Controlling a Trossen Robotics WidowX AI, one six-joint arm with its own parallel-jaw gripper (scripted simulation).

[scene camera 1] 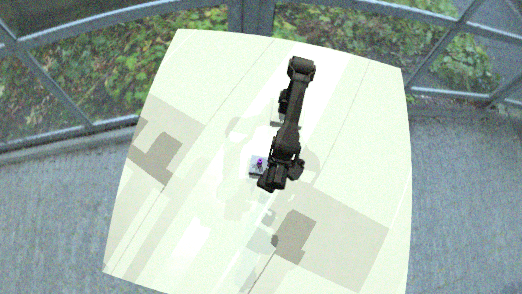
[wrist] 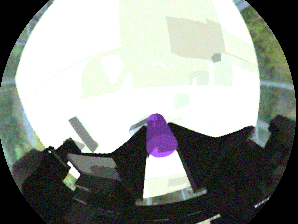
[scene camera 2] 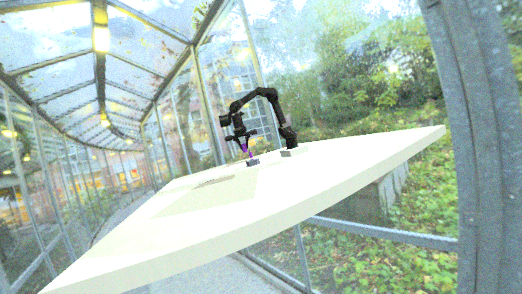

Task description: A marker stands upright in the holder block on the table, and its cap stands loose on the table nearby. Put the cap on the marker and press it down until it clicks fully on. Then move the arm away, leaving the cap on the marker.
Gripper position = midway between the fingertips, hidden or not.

Labels:
My gripper [wrist: 157, 127] carries a purple cap [wrist: 161, 143].

